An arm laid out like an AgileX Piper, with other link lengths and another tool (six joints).
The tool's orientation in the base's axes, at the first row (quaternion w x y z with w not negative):
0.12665 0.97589 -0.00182 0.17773
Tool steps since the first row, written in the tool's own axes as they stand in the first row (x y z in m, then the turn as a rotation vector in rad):
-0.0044 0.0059 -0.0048 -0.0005 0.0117 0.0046
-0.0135 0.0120 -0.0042 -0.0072 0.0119 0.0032
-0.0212 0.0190 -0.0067 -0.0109 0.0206 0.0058
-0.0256 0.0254 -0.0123 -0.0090 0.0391 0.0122
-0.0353 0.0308 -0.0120 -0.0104 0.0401 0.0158
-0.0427 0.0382 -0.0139 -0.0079 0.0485 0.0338
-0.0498 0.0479 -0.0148 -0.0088 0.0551 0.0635
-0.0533 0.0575 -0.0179 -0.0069 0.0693 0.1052
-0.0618 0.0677 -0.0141 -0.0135 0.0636 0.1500
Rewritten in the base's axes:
-0.0061 -0.0047 0.0043 0.0006 -0.0125 -0.0015
-0.0147 -0.0111 0.0021 -0.0062 -0.0126 -0.0025
-0.0231 -0.0176 0.0034 -0.0092 -0.0218 -0.0040
-0.0295 -0.0226 0.0085 -0.0061 -0.0412 -0.0045
-0.0387 -0.0283 0.0062 -0.0062 -0.0432 -0.0080
-0.0467 -0.0353 0.0072 0.0020 -0.0556 -0.0214
-0.0541 -0.0448 0.0079 0.0111 -0.0694 -0.0469
-0.0589 -0.0534 0.0119 0.0266 -0.0934 -0.0805
-0.0661 -0.0646 0.0080 0.0362 -0.0993 -0.1247

